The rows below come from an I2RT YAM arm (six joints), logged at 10 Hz.
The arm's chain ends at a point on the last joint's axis. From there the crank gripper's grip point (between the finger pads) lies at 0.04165 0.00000 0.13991 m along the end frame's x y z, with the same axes.
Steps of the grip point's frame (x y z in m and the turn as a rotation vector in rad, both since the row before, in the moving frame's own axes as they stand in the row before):
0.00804 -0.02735 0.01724 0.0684 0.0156 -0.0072
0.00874 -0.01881 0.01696 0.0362 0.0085 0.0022
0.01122 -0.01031 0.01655 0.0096 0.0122 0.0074
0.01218 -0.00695 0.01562 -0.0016 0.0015 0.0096
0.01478 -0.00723 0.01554 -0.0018 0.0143 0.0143
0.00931 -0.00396 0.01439 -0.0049 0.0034 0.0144
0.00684 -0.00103 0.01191 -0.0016 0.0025 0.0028
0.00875 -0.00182 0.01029 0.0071 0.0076 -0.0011
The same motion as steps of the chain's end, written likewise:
0.00590 -0.01750 0.01824 0.0684 0.0156 -0.0072
0.00755 -0.01385 0.01741 0.0362 0.0085 0.0022
0.00951 -0.00928 0.01707 0.0096 0.0122 0.0074
0.01197 -0.00757 0.01568 -0.0016 0.0015 0.0096
0.01279 -0.00809 0.01615 -0.0018 0.0143 0.0143
0.00884 -0.00525 0.01454 -0.0049 0.0034 0.0144
0.00649 -0.00137 0.01201 -0.0016 0.0025 0.0028
0.00769 -0.00078 0.01061 0.0071 0.0076 -0.0011

